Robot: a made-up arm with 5 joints. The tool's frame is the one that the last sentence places.
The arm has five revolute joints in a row. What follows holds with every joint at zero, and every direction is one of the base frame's.
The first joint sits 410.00 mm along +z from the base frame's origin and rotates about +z.
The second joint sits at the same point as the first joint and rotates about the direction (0, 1, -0.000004).
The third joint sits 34.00 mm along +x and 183.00 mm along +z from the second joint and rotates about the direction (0, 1, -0.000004).
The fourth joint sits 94.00 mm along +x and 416.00 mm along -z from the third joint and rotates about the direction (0, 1, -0.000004).
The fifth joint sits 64.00 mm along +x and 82.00 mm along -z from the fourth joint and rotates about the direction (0, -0.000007, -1).
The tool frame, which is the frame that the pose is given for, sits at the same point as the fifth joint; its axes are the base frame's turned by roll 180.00, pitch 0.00 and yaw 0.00 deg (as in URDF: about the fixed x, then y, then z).
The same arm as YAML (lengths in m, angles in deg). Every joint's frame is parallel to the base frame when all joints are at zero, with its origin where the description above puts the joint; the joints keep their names.
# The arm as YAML. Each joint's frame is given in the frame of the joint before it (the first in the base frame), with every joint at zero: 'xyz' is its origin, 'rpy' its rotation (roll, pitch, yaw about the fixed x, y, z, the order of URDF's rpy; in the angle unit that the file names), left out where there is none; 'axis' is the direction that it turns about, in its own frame. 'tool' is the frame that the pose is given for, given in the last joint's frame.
units:
  length: m
  angle: deg
joints:
  - name: joint 1
    type: revolute
    origin:
      xyz: [0.0, 0.0, 0.41]
    axis: "+z"
  - name: joint 2
    type: revolute
    origin:
      xyz: [0.0, 0.0, 0.0]
    axis: "+y"
  - name: joint 3
    type: revolute
    origin:
      xyz: [0.034, 0.0, 0.183]
    axis: "+y"
  - name: joint 4
    type: revolute
    origin:
      xyz: [0.094, 0.0, -0.416]
    axis: "+y"
  - name: joint 5
    type: revolute
    origin:
      xyz: [0.064, 0.0, -0.082]
    axis: "-z"
tool:
  origin:
    xyz: [0.0, 0.0, 0.0]
    rpy: [180.0, 0.0, 0.0]

